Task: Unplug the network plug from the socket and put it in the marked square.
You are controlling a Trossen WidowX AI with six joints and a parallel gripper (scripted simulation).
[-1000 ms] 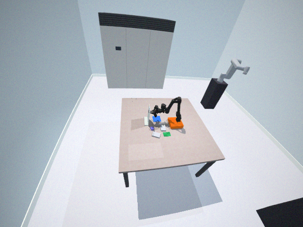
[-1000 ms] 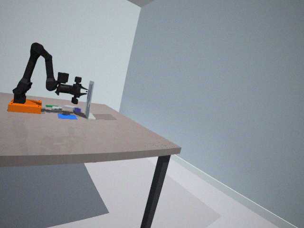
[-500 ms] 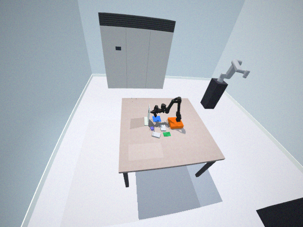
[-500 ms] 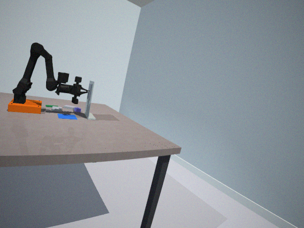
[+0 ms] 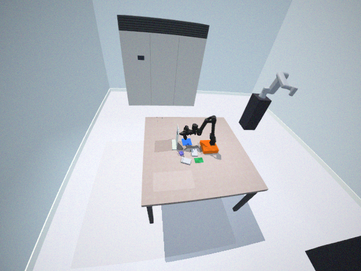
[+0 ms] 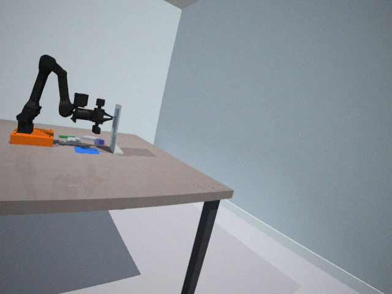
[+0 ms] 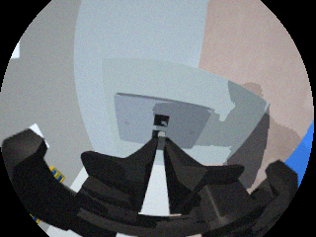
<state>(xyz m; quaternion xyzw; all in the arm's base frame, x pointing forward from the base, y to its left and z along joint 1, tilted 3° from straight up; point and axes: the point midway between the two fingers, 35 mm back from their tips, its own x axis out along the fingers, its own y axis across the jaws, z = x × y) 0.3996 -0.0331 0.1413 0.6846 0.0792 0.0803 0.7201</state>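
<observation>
Now: gripper tip 180 mm above the blue marked square, 120 mm past it and 50 mm to the left of it. Round my gripper tip: grey panel (70 mm below, 30 mm ahead, 10 mm to the right); then white network plug (10 mm ahead).
</observation>
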